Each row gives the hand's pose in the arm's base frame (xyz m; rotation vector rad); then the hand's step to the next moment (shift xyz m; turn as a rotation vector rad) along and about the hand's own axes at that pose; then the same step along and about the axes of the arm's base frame.
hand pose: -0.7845 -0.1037 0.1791 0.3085 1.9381 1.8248
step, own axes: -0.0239 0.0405 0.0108 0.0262 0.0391 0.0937
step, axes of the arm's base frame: 0.0200 0.0024 0.0439 0.0156 0.0985 0.0324
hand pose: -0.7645 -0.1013 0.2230 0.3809 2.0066 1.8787
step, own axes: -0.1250 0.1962 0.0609 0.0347 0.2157 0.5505
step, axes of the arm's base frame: 0.1289 0.0155 0.2024 0.1995 0.5258 0.1859
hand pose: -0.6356 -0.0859 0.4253 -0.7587 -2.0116 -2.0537
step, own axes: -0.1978 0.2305 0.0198 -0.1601 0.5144 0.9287
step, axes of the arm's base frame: 0.2798 -0.0434 0.1116 0.5928 0.8258 0.3456
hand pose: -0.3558 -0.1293 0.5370 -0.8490 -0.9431 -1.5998
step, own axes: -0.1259 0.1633 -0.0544 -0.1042 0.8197 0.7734
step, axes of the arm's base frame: 0.1817 -0.0195 -0.1099 0.8702 0.6192 0.3745
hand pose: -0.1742 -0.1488 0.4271 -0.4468 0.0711 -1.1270
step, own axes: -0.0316 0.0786 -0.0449 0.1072 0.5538 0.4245
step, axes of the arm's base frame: 0.0410 0.0416 -0.0760 0.6384 0.2311 0.1935
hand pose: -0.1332 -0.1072 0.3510 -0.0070 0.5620 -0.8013
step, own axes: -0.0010 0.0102 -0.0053 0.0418 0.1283 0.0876
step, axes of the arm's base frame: 0.0038 0.0089 -0.0062 0.1522 0.0441 0.0276
